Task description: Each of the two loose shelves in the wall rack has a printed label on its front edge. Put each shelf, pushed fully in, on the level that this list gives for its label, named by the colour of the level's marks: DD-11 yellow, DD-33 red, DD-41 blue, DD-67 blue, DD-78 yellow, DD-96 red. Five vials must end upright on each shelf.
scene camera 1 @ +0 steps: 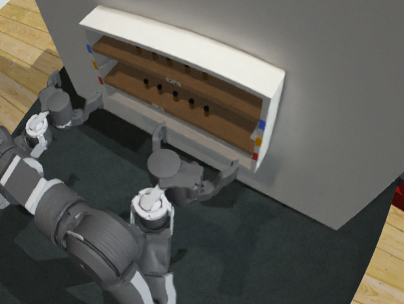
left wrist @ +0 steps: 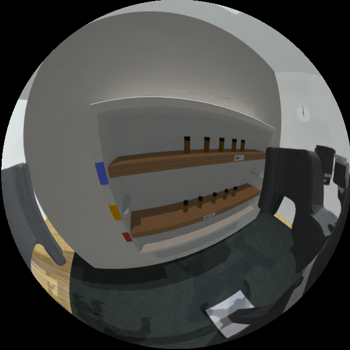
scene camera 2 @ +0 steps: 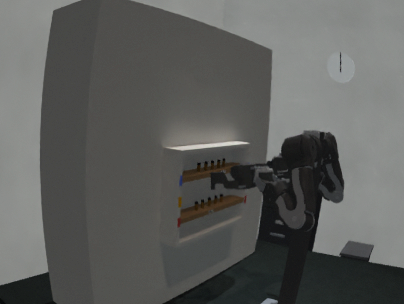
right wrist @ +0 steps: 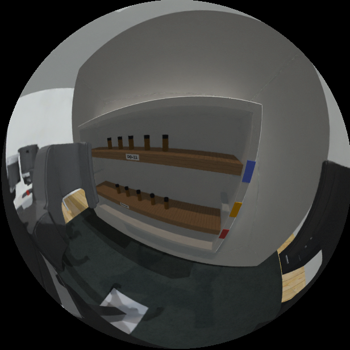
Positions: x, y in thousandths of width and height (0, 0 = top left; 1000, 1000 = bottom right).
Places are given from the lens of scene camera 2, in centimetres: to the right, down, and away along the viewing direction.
left gripper (scene camera 2: 553, 587): 7, 9, 128
white wall rack (scene camera 2: 427, 548): -10, 5, 129
grey wall (scene camera 2: 291, 294): -25, -19, 109
The marked spots on the white wall rack and the grey wall are 35 cm apart.
